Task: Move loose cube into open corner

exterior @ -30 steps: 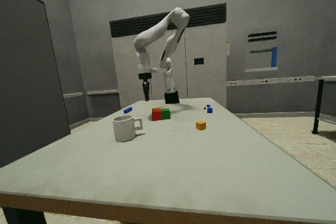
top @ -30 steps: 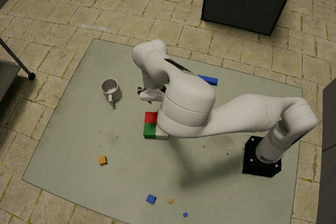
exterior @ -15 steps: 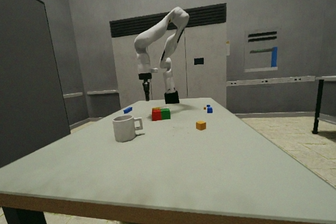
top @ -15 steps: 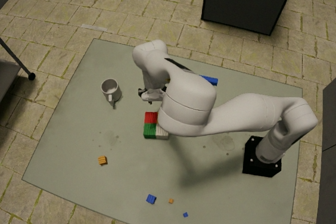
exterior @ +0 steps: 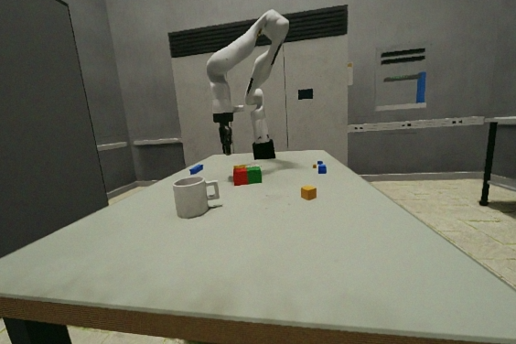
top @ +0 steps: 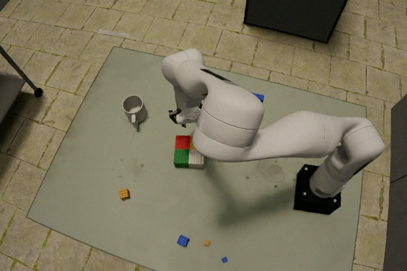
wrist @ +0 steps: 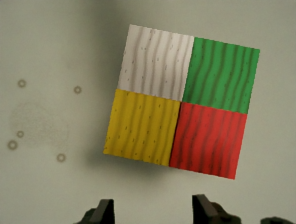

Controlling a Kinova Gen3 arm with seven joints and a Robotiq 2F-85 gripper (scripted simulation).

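The yellow cube is 10 cm below my hand, 3 cm to the left of it and 3 cm behind it. From my hand the other things lie so: green cube: 10 cm to the left, 10 cm below; then white cube: 10 cm below, 8 cm to the left, 5 cm behind; then red cube: 10 cm below, 5 cm to the left, 2 cm ahead.
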